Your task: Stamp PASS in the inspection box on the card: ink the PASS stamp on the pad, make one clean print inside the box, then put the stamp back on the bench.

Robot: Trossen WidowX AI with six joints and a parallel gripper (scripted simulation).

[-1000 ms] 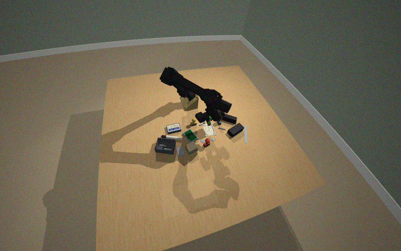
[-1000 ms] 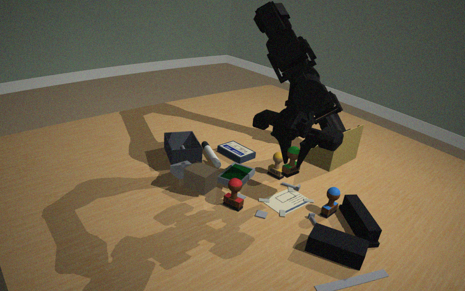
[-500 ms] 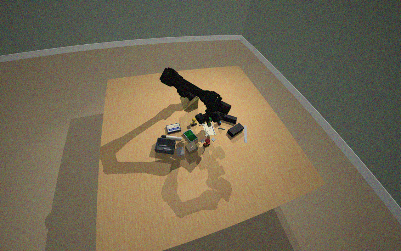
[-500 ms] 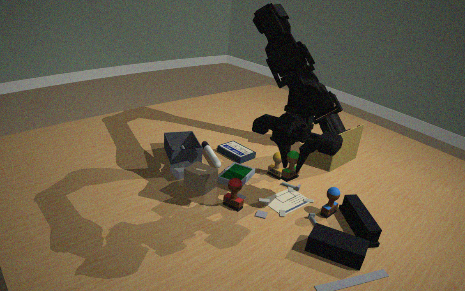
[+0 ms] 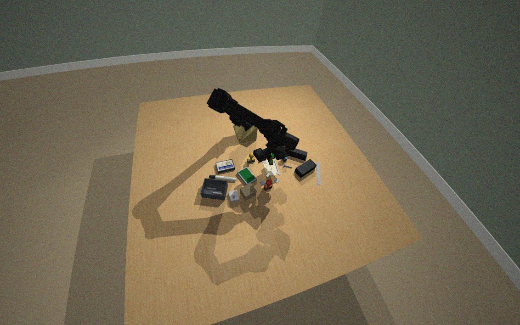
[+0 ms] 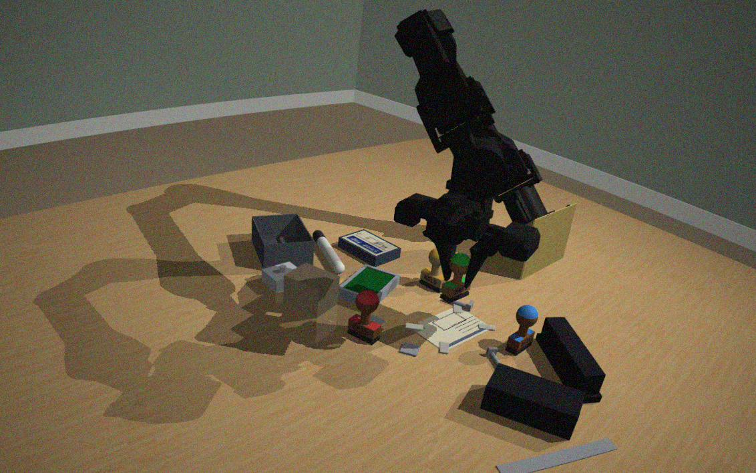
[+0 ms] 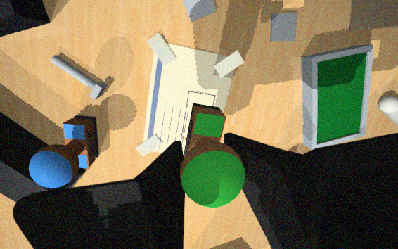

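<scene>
My gripper tip is 10 mm to the right of the white card and 70 mm above it. Round my gripper tip: red-knob stamp: 120 mm ahead, 50 mm to the right, 50 mm below; then yellow-knob stamp: 60 mm behind, 90 mm to the right, 50 mm below; then blue-knob stamp: 30 mm behind, 100 mm to the left, 50 mm below.
</scene>
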